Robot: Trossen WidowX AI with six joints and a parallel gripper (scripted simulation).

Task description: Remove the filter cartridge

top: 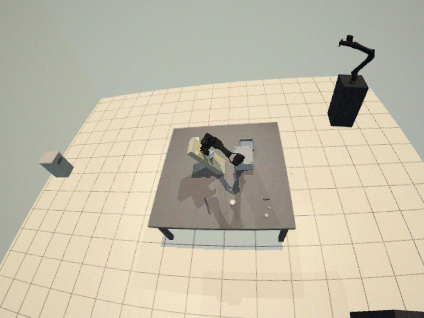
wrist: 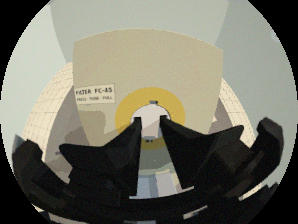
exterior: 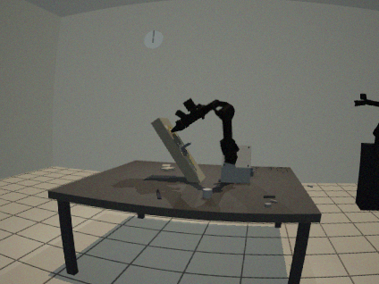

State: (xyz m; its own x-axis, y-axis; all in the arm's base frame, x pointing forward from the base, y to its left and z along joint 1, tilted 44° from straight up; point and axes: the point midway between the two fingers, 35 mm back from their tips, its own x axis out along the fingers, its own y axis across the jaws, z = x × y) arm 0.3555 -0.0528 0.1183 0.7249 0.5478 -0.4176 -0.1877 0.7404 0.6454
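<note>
My gripper tip is 1 cm short of the round white filter cartridge and 1 cm above it. The rest, counted from my gripper tip: grey square tray: 39 cm behind, 34 cm to the right, 27 cm below.
</note>
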